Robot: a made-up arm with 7 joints. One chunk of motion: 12 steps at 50 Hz.
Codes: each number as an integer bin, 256 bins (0 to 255) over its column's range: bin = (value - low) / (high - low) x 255, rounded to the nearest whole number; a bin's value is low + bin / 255 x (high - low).
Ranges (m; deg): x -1.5..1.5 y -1.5..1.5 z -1.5..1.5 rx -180..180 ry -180..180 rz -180..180
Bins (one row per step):
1: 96 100 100 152 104 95
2: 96 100 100 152 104 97
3: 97 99 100 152 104 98
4: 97 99 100 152 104 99
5: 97 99 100 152 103 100
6: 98 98 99 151 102 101
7: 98 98 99 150 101 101
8: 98 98 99 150 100 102
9: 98 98 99 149 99 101
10: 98 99 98 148 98 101
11: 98 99 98 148 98 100
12: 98 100 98 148 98 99
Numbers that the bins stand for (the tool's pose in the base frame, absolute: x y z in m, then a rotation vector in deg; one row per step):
1: -0.3706 -0.3235 -0.3235 34.59 -33.18 -45.88
2: -0.3706 -0.3235 -0.3235 34.59 -33.18 -43.06
3: -0.3588 -0.3353 -0.3235 34.59 -33.18 -41.65
4: -0.3588 -0.3353 -0.3235 34.59 -33.18 -40.24
5: -0.3588 -0.3353 -0.3235 34.59 -34.59 -38.82
6: -0.3471 -0.3471 -0.3353 33.18 -36.00 -37.41
7: -0.3471 -0.3471 -0.3353 31.76 -37.41 -37.41
8: -0.3471 -0.3471 -0.3353 31.76 -38.82 -36.00
9: -0.3471 -0.3471 -0.3353 30.35 -40.24 -37.41
10: -0.3471 -0.3353 -0.3471 28.94 -41.65 -37.41
11: -0.3471 -0.3353 -0.3471 28.94 -41.65 -38.82
12: -0.3471 -0.3235 -0.3471 28.94 -41.65 -40.24

